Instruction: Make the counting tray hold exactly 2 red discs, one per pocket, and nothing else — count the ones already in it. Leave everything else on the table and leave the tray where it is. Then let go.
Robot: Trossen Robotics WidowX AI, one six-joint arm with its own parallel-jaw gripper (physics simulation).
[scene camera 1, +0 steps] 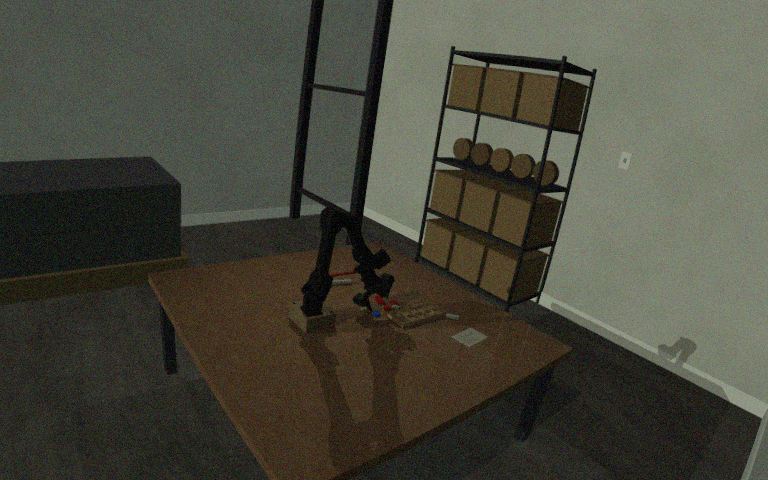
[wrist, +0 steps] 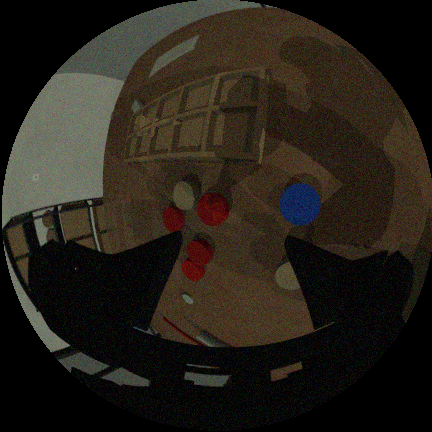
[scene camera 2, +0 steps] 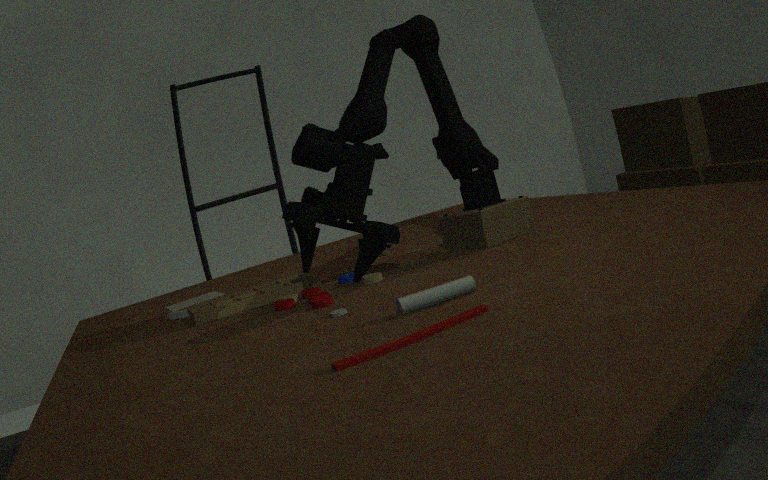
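Observation:
The wooden counting tray (scene camera 1: 403, 324) (scene camera 2: 226, 308) (wrist: 190, 159) lies flat; no red disc shows in its visible pockets in the wrist view, though shadow darkens some. Several red discs lie on the table beside it: one large-looking disc (wrist: 213, 209), one to its left (wrist: 173, 219), and two touching or overlapping, an upper disc (wrist: 200, 252) and a lower disc (wrist: 193, 270). My gripper (scene camera 1: 378, 303) (scene camera 2: 331, 275) (wrist: 234, 238) is open and empty, above the table beside the tray, with the blue disc (scene camera 2: 346, 278) (wrist: 300, 204) beyond its right fingertip in the wrist view.
A cream disc (wrist: 183, 195) lies among the red ones; another cream disc (scene camera 2: 372, 277) (wrist: 287, 276) is partly behind the right finger. A small white disc (scene camera 2: 338, 312) (wrist: 187, 298), white cylinder (scene camera 2: 436, 295), red rod (scene camera 2: 410, 338), white block (scene camera 1: 451, 316) and paper (scene camera 1: 469, 337) lie around.

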